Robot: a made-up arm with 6 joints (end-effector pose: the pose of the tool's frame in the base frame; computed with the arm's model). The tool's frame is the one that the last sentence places.
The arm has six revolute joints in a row. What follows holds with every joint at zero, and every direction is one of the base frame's. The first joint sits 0.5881 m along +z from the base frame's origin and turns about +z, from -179.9 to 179.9 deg. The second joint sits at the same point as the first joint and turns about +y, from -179.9 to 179.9 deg. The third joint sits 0.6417 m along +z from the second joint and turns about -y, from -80 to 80 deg. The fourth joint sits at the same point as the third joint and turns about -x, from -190 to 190 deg. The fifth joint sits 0.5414 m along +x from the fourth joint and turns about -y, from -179.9 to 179.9 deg. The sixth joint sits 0.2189 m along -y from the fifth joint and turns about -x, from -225 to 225 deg. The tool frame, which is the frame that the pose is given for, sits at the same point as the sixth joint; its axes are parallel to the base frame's.
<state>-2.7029 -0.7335 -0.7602 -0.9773 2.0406 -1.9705</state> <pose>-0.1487 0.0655 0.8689 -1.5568 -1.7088 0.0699</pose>
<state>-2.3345 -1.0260 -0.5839 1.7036 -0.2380 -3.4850</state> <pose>0.1263 0.0899 1.3484 0.2202 -2.0859 -1.2996</pose>
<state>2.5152 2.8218 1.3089 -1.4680 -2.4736 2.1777</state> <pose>0.0005 0.0274 -0.5742 -0.3034 -1.2362 -1.3872</pose>
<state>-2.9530 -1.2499 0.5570 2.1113 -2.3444 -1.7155</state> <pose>0.9229 0.0615 1.2730 0.9955 1.5747 0.1129</pose>
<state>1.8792 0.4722 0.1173 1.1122 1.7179 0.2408</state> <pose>-0.1711 0.8562 1.1555 0.8155 -1.8977 2.2186</pose>
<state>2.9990 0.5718 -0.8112 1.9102 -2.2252 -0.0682</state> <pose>-0.6549 0.0204 0.6344 -1.5642 -1.8394 -0.3452</pose>
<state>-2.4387 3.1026 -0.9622 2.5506 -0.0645 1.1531</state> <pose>0.4218 0.1192 0.3051 -0.2159 -0.9968 0.4296</pose>
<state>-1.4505 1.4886 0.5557 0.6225 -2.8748 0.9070</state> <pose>-0.0488 -1.0781 0.2819 -1.7062 -2.0071 -1.0333</pose>
